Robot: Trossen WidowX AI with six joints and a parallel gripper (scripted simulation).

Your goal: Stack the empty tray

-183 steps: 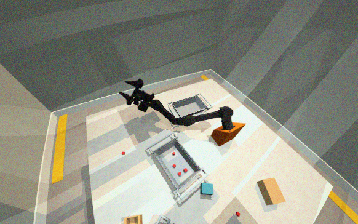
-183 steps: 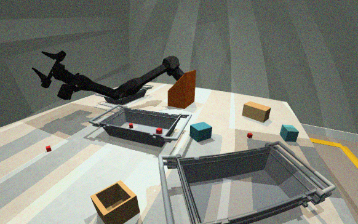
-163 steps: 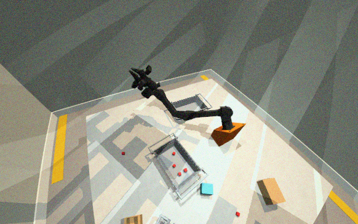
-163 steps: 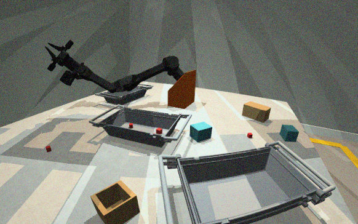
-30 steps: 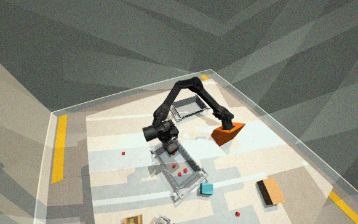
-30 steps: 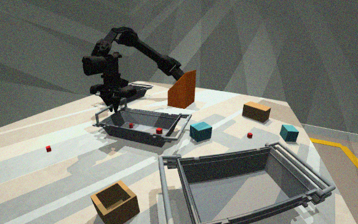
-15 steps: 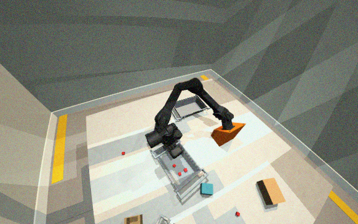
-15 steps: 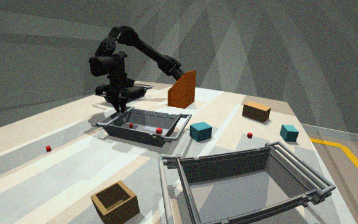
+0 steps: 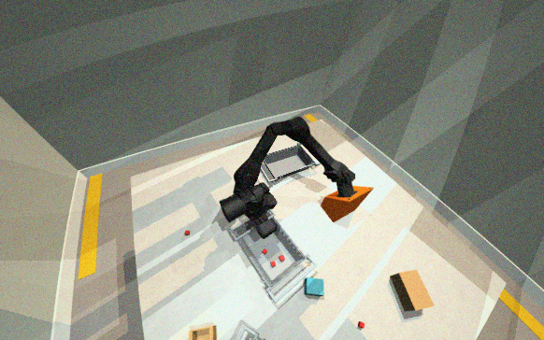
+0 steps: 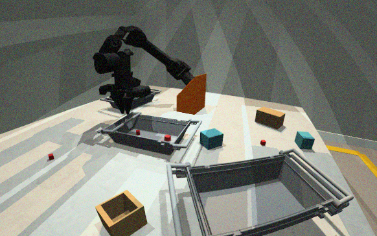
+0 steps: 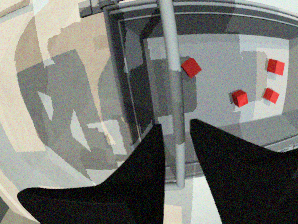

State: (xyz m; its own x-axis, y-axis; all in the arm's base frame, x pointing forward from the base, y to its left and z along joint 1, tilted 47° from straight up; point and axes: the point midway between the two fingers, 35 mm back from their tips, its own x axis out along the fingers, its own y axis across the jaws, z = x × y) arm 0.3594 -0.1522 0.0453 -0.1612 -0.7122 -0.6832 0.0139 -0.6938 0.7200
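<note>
Right now the tray is 350 mm behind my gripper tip, 210 mm to the right of it and 40 mm below it.
</note>
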